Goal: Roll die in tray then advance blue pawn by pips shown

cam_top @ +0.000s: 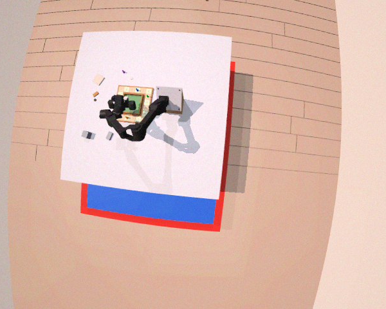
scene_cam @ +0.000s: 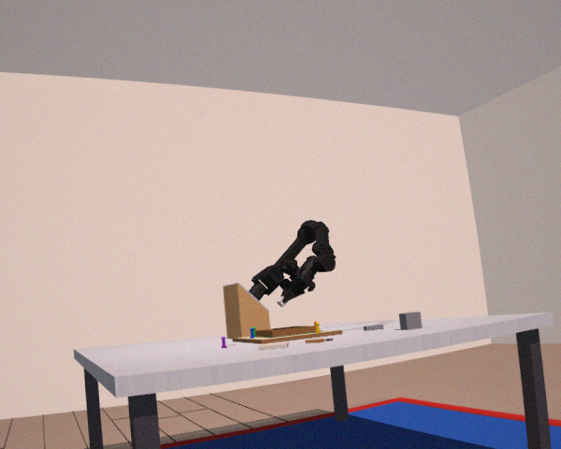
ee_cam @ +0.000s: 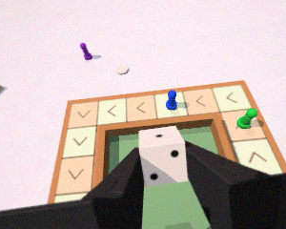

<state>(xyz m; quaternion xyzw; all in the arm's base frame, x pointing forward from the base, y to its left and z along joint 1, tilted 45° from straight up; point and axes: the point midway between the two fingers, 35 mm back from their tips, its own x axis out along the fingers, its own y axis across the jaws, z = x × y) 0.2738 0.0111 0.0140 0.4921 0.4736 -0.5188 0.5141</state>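
My gripper tip is right at the white die. The rest, counted from my gripper tip: orange pawn (2 cm ahead, 11 cm to the left, 10 cm below); blue pawn (3 cm behind, 10 cm to the right, 10 cm below); green tray (12 cm below).
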